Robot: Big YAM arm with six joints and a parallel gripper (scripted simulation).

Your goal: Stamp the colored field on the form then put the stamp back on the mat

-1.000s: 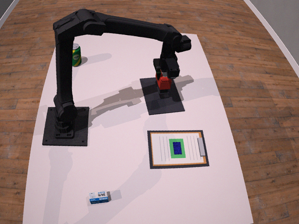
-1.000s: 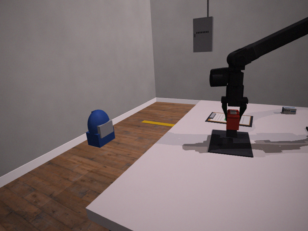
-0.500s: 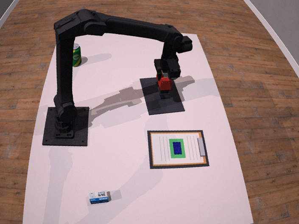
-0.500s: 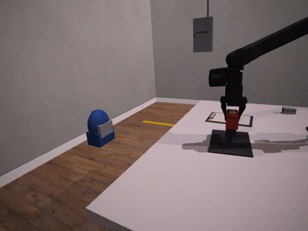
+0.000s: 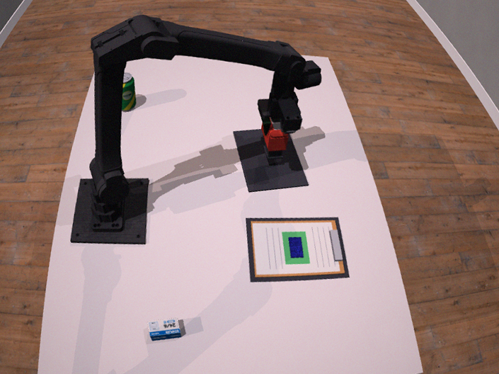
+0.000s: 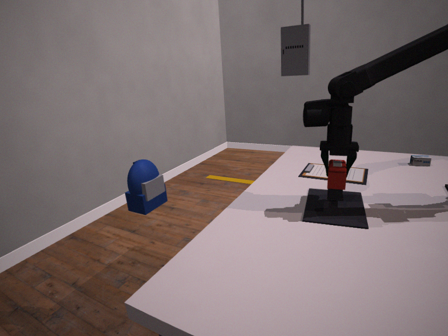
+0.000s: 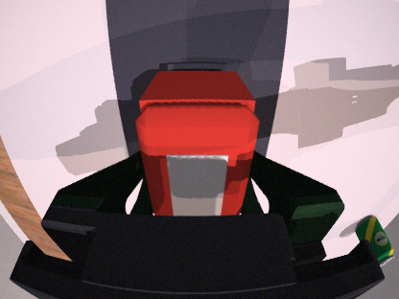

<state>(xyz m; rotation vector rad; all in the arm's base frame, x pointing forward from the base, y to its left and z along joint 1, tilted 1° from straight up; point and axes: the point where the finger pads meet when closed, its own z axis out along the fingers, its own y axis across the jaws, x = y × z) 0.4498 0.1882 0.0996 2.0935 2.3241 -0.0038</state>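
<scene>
My gripper is now 2 cm above the stamp. Round my hand: dark mat: 10 cm below; then clipboard: 4 cm ahead, 30 cm to the right, 10 cm below; then white box: 30 cm behind, 51 cm to the right, 9 cm below.
</scene>
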